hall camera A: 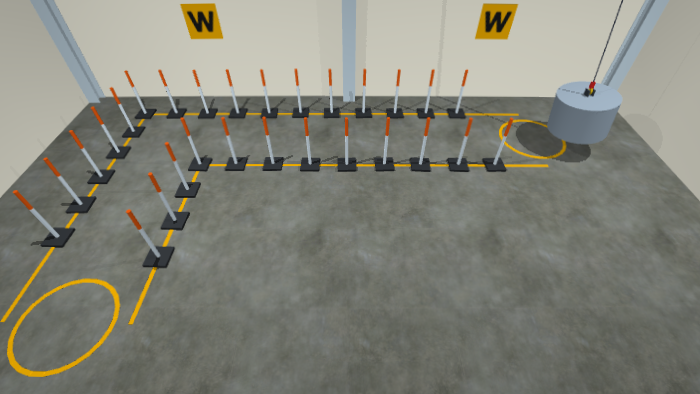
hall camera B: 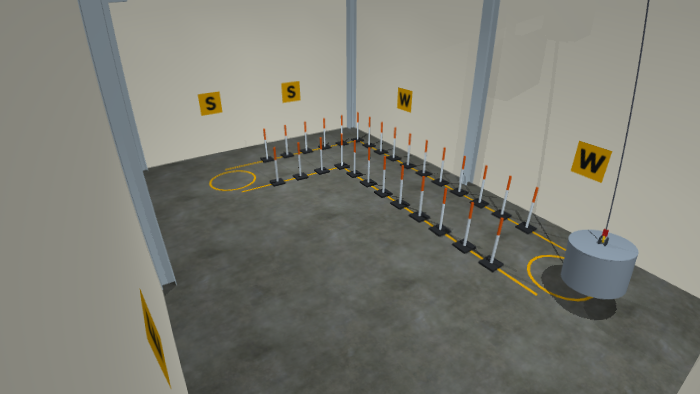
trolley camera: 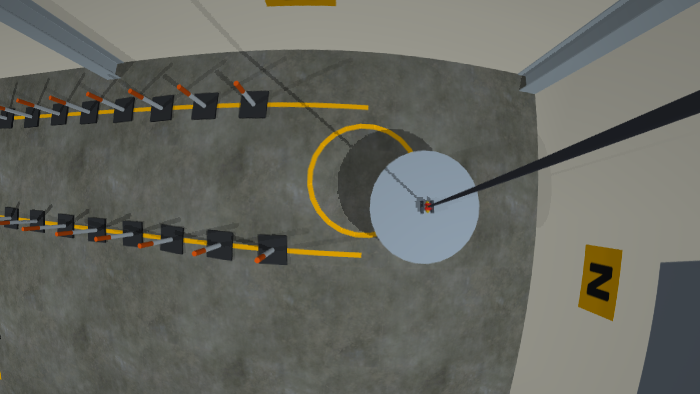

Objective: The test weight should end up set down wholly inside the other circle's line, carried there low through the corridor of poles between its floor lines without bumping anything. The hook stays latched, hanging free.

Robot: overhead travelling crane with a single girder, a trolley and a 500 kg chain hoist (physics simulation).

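The test weight (hall camera A: 582, 122) (hall camera B: 597, 272) (trolley camera: 425, 235), a grey-blue cylinder, hangs upright above the floor, its shadow spread below. In the trolley camera it overlaps the right rim of the near-end yellow circle (hall camera A: 543, 157) (hall camera B: 529, 270) (trolley camera: 310, 182) and reaches mostly past it, away from the poles. The hook (hall camera A: 590, 91) (hall camera B: 604, 239) (trolley camera: 426, 205), red and small, is at the weight's top centre and holds it; its latch is too small to judge. The chain slants. The other yellow circle (hall camera A: 118, 305) (hall camera B: 255, 178) lies at the corridor's far end.
Orange-and-white poles on black bases line both yellow floor lines (hall camera A: 530, 165) (hall camera B: 520, 284) (trolley camera: 330, 254) of an L-shaped corridor. The nearest inner pole (hall camera A: 501, 145) (hall camera B: 496, 245) stands left of the circle. The wall with the N sign (trolley camera: 600, 282) and a corner column (trolley camera: 575, 55) are beyond the weight.
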